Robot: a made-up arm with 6 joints. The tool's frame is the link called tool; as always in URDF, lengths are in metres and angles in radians. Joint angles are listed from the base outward.
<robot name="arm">
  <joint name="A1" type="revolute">
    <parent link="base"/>
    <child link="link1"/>
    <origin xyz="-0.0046 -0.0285 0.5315"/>
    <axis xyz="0 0 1"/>
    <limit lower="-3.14" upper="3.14"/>
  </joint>
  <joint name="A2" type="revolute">
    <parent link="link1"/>
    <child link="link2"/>
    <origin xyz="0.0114 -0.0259 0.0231"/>
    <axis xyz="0 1 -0.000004"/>
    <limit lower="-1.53" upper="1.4"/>
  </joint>
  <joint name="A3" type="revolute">
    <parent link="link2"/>
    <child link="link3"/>
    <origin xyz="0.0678 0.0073 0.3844"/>
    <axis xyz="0 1 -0.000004"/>
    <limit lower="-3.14" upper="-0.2"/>
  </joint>
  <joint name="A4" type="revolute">
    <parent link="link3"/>
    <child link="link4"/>
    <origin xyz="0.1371 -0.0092 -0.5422"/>
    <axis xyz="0 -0.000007 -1"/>
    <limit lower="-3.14" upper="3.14"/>
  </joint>
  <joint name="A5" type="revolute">
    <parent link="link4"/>
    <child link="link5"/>
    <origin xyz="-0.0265 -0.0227 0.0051"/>
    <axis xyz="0 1 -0.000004"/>
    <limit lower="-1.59" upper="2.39"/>
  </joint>
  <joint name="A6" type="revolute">
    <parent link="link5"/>
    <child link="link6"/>
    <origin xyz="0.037 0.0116 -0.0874"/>
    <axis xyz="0 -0.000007 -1"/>
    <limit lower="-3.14" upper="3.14"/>
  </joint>
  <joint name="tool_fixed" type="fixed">
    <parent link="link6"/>
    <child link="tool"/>
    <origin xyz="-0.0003 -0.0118 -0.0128"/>
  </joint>
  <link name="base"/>
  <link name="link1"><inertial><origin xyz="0.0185 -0.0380 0.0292"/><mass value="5.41"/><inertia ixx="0.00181" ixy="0" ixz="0" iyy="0.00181" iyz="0" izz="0.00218"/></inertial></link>
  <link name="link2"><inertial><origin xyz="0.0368 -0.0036 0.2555"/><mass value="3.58"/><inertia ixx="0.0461" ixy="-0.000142" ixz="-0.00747" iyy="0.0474" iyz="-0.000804" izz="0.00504"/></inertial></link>
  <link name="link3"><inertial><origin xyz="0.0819 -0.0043 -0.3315"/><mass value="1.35"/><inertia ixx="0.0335" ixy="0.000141" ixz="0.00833" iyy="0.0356" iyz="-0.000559" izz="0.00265"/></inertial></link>
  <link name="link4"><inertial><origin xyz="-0.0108 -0.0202 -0.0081"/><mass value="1.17"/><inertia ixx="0.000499" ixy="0" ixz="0" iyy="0.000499" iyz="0" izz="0.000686"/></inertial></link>
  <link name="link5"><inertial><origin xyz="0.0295 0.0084 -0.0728"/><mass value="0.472"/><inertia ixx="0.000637" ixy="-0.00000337" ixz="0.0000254" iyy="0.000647" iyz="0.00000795" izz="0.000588"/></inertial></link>
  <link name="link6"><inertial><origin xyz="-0.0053 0.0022 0.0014"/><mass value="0.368"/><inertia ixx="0.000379" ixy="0" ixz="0" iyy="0.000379" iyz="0" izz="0.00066"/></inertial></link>
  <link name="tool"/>
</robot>
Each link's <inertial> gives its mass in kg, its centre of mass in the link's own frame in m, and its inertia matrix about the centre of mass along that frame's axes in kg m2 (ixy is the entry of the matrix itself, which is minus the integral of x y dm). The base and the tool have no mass. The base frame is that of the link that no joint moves.
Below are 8 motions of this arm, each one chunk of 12 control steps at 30 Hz.
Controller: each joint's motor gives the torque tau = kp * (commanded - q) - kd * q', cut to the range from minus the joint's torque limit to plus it. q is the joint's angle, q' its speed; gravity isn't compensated. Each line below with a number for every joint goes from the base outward.
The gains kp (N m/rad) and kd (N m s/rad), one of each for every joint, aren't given. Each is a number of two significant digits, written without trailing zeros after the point. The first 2 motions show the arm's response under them.
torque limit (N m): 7.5 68 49 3.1 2.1 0.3
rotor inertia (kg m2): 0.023 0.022 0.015 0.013 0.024 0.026
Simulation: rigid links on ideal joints. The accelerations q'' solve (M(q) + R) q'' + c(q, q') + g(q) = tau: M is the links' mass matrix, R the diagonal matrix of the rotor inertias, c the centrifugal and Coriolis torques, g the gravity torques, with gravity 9.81 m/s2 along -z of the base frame. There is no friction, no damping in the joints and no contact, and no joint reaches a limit. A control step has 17 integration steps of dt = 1/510 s. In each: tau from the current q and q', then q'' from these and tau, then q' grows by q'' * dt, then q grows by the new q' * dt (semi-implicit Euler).
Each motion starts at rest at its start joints. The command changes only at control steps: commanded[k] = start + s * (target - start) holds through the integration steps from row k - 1 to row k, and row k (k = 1, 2, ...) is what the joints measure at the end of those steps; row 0 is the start. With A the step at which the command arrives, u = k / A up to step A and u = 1 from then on. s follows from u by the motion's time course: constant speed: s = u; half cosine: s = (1 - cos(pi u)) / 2; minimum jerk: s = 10 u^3 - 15 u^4 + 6 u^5; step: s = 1 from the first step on.
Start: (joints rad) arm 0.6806 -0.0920 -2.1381 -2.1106 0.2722 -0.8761
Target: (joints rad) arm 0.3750 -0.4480 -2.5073 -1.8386 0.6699 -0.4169
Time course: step
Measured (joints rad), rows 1 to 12:
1: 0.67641 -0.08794 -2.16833 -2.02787 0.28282 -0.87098
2: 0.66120 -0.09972 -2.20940 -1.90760 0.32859 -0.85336
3: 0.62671 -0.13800 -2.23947 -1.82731 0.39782 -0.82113
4: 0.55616 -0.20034 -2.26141 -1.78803 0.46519 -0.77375
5: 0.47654 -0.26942 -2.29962 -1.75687 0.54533 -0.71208
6: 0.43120 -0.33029 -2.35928 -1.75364 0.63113 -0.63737
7: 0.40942 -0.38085 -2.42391 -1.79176 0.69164 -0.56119
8: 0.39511 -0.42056 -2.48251 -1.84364 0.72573 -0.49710
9: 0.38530 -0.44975 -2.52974 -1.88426 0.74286 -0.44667
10: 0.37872 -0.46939 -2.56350 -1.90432 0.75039 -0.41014
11: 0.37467 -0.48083 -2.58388 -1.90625 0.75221 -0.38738
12: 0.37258 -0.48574 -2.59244 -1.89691 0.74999 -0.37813
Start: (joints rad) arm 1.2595 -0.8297 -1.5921 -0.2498 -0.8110 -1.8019
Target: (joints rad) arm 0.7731 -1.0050 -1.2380 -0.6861 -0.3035 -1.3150
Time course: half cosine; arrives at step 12
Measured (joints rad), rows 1 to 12:
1: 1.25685 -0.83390 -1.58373 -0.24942 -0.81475 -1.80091
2: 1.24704 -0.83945 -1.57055 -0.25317 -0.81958 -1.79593
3: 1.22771 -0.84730 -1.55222 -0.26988 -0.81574 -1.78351
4: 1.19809 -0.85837 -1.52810 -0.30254 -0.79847 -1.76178
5: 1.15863 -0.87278 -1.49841 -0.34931 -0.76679 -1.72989
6: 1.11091 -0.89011 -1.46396 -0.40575 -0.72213 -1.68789
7: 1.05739 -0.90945 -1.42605 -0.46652 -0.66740 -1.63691
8: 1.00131 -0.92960 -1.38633 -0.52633 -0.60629 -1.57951
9: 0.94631 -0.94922 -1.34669 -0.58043 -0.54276 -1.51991
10: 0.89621 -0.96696 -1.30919 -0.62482 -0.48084 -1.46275
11: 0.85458 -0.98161 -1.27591 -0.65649 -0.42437 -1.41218
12: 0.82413 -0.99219 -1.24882 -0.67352 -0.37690 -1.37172
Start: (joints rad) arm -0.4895 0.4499 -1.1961 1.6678 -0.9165 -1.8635
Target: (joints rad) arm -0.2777 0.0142 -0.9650 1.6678 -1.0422 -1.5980
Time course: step
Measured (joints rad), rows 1 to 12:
1: -0.48405 0.39970 -1.12783 1.65165 -0.89844 -1.85508
2: -0.47050 0.30316 -1.03068 1.66031 -0.88497 -1.83348
3: -0.44963 0.21547 -0.97356 1.68538 -0.90540 -1.80001
4: -0.42103 0.15273 -0.95050 1.69493 -0.94489 -1.75438
5: -0.38444 0.10962 -0.94255 1.68740 -0.98258 -1.70377
6: -0.34457 0.08098 -0.93961 1.67841 -1.00818 -1.66081
7: -0.31058 0.06254 -0.93682 1.67872 -1.01940 -1.62975
8: -0.28461 0.05109 -0.93229 1.68427 -1.02057 -1.61001
9: -0.26667 0.04434 -0.92612 1.69053 -1.01608 -1.59904
10: -0.25684 0.04061 -0.91914 1.69545 -1.00901 -1.59401
11: -0.25508 0.03869 -0.91228 1.69849 -1.00140 -1.59251
12: -0.25904 0.03773 -0.90612 1.69815 -0.99515 -1.59283

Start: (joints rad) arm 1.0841 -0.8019 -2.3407 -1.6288 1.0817 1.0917
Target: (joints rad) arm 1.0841 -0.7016 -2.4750 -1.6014 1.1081 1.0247
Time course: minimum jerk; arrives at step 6
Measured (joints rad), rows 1 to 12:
1: 1.08425 -0.80396 -2.34097 -1.62319 1.08703 1.09110
2: 1.08440 -0.80205 -2.35247 -1.61496 1.09935 1.08847
3: 1.08435 -0.79318 -2.37623 -1.61153 1.11475 1.08218
4: 1.08408 -0.77867 -2.40722 -1.61301 1.13027 1.07168
5: 1.08378 -0.76306 -2.43670 -1.61637 1.14363 1.05856
6: 1.08362 -0.75058 -2.45803 -1.61836 1.15347 1.04582
7: 1.08363 -0.74155 -2.47199 -1.61707 1.15983 1.03563
8: 1.08377 -0.73508 -2.48107 -1.61341 1.16347 1.02861
9: 1.08396 -0.73047 -2.48699 -1.60931 1.16528 1.02435
10: 1.08415 -0.72724 -2.49091 -1.60614 1.16599 1.02214
11: 1.08428 -0.72502 -2.49361 -1.60435 1.16612 1.02123
12: 1.08435 -0.72354 -2.49557 -1.60379 1.16598 1.02105

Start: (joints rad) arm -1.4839 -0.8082 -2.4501 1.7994 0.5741 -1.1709
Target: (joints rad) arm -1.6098 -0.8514 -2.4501 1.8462 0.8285 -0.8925
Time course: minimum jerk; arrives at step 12
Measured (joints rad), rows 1 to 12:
1: -1.48389 -0.81127 -2.44922 1.79566 0.57534 -1.17062
2: -1.48461 -0.81555 -2.45222 1.79247 0.57859 -1.16909
3: -1.48718 -0.82061 -2.45710 1.79487 0.58466 -1.16433
4: -1.49273 -0.82631 -2.46241 1.80171 0.59518 -1.15393
5: -1.50191 -0.83257 -2.46735 1.81067 0.61189 -1.13616
6: -1.51468 -0.83929 -2.47163 1.82030 0.63584 -1.11063
7: -1.53034 -0.84627 -2.47533 1.83002 0.66687 -1.07819
8: -1.54766 -0.85325 -2.47868 1.83964 0.70347 -1.04126
9: -1.56504 -0.85985 -2.48193 1.84884 0.74295 -1.00325
10: -1.58086 -0.86571 -2.48522 1.85710 0.78192 -0.96780
11: -1.59376 -0.87050 -2.48850 1.86380 0.81692 -0.93810
12: -1.60297 -0.87410 -2.49150 1.86845 0.84518 -0.91602

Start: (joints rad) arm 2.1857 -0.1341 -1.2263 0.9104 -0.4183 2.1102
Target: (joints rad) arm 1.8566 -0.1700 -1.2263 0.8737 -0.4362 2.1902
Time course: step
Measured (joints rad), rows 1 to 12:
1: 2.18176 -0.14098 -1.21288 0.90305 -0.41322 2.11686
2: 2.16925 -0.14572 -1.19639 0.89852 -0.40462 2.13348
3: 2.14809 -0.14762 -1.18133 0.89966 -0.39390 2.15188
4: 2.11843 -0.14802 -1.16848 0.90340 -0.38239 2.16729
5: 2.08042 -0.14774 -1.15823 0.90677 -0.37152 2.17833
6: 2.03415 -0.14725 -1.15064 0.90844 -0.36226 2.18530
7: 1.98024 -0.14682 -1.14545 0.90817 -0.35555 2.18916
8: 1.92801 -0.14681 -1.14187 0.90410 -0.35744 2.19127
9: 1.88409 -0.14722 -1.13977 0.89921 -0.36662 2.19237
10: 1.84849 -0.14788 -1.13899 0.89642 -0.37759 2.19279
11: 1.82114 -0.14867 -1.13910 0.89562 -0.38767 2.19284
12: 1.80204 -0.14947 -1.13970 0.89579 -0.39587 2.19275

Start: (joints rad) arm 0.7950 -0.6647 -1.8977 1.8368 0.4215 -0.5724
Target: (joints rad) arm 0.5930 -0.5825 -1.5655 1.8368 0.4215 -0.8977
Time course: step
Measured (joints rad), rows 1 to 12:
1: 0.75405 -0.66875 -1.85906 1.87167 0.43540 -0.57799
2: 0.69556 -0.65738 -1.80217 1.89582 0.45455 -0.59436
3: 0.65889 -0.63846 -1.73697 1.88305 0.46246 -0.62252
4: 0.63575 -0.61779 -1.67131 1.84772 0.45700 -0.66327
5: 0.62081 -0.59903 -1.61127 1.80984 0.44242 -0.71737
6: 0.61097 -0.58416 -1.56099 1.78199 0.42497 -0.77723
7: 0.60445 -0.57384 -1.52261 1.76778 0.40950 -0.82893
8: 0.60017 -0.56779 -1.49637 1.76523 0.39841 -0.86981
9: 0.59743 -0.56521 -1.48100 1.76999 0.39210 -0.89968
10: 0.59572 -0.56514 -1.47434 1.77793 0.38983 -0.91828
11: 0.59467 -0.56666 -1.47387 1.78631 0.39045 -0.92542
12: 0.59402 -0.56899 -1.47723 1.79373 0.39284 -0.92349

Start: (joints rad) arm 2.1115 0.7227 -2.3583 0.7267 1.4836 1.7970
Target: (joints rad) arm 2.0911 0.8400 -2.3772 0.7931 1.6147 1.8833
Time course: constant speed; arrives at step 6
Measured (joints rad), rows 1 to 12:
1: 2.11100 0.73057 -2.35977 0.73107 1.48964 1.79858
2: 2.10986 0.74556 -2.35518 0.73832 1.50245 1.80343
3: 2.10821 0.76520 -2.34629 0.74420 1.51997 1.81174
4: 2.10609 0.78756 -2.33517 0.74765 1.54014 1.82291
5: 2.10350 0.81116 -2.32368 0.74975 1.56137 1.83606
6: 2.10046 0.83495 -2.31328 0.75222 1.58267 1.85041
7: 2.09741 0.85398 -2.29980 0.75167 1.59975 1.86360
8: 2.09472 0.86808 -2.28713 0.74612 1.61162 1.87373
9: 2.09244 0.87773 -2.27753 0.73927 1.61897 1.88055
10: 2.09058 0.88365 -2.27179 0.73486 1.62293 1.88460
11: 2.08915 0.88665 -2.26978 0.73437 1.62459 1.88662
12: 2.08820 0.88754 -2.27079 0.73724 1.62481 1.88733

